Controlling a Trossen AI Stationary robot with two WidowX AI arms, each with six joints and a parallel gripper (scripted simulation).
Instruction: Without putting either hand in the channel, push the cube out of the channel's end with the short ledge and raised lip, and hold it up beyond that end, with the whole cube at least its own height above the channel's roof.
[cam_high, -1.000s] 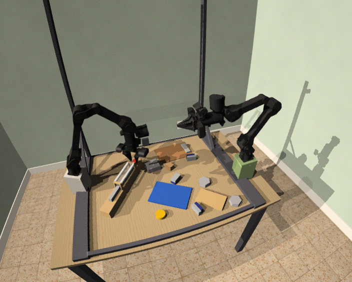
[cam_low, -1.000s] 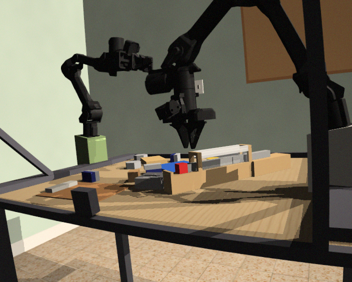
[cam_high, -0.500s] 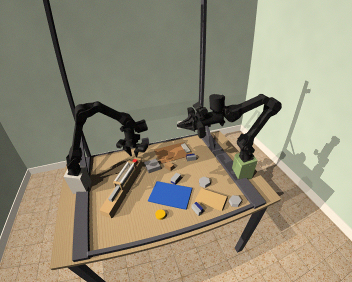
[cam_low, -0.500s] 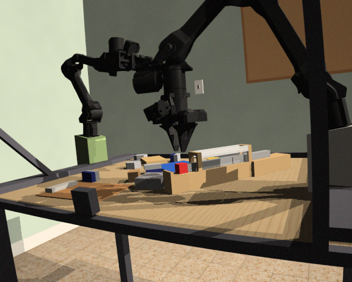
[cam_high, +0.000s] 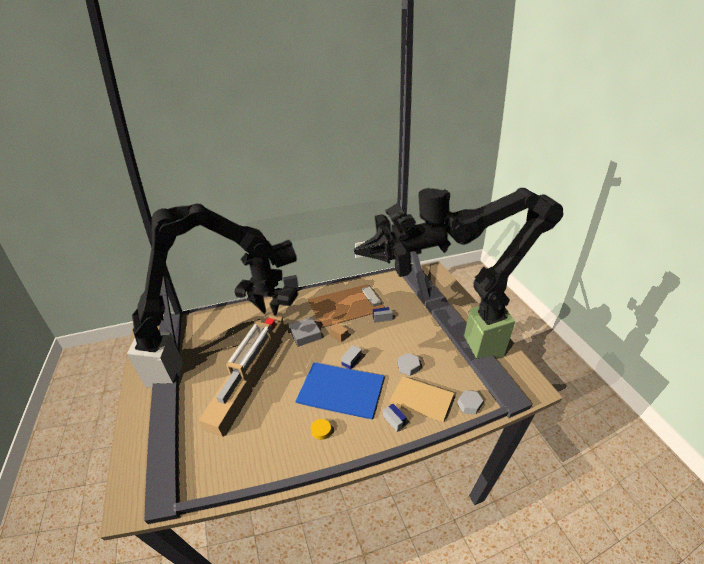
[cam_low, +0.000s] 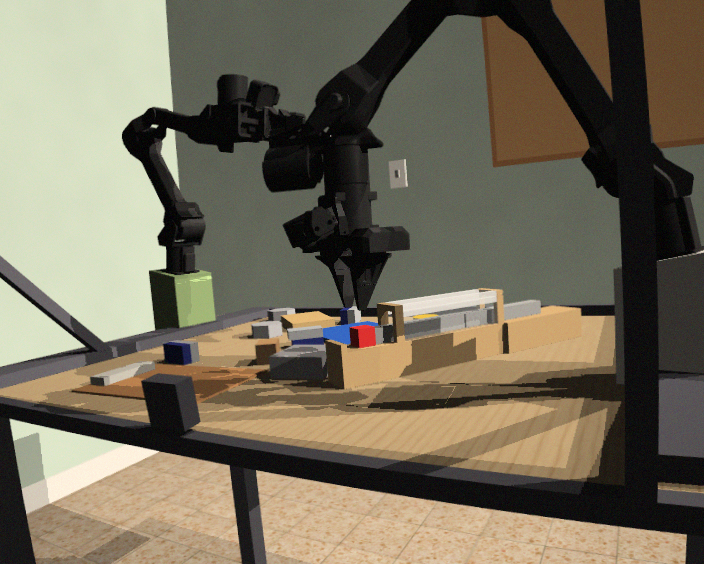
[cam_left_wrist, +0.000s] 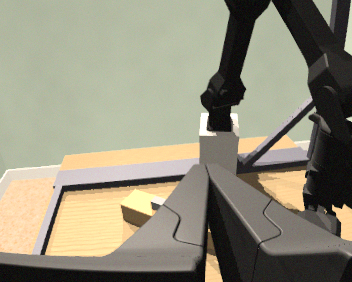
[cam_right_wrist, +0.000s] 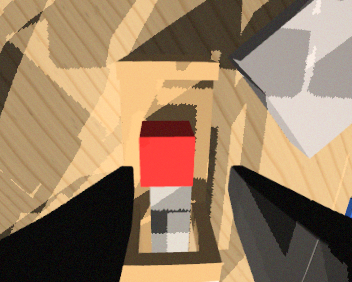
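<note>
The red cube lies 10 mm to the right of my right hand and 70 mm below it. Round my right hand: blue mat: 240 mm ahead, 190 mm to the left, 120 mm below; tan channel: 130 mm ahead, 50 mm to the right, 70 mm below; grey block: 100 mm to the left, 110 mm below.
</note>
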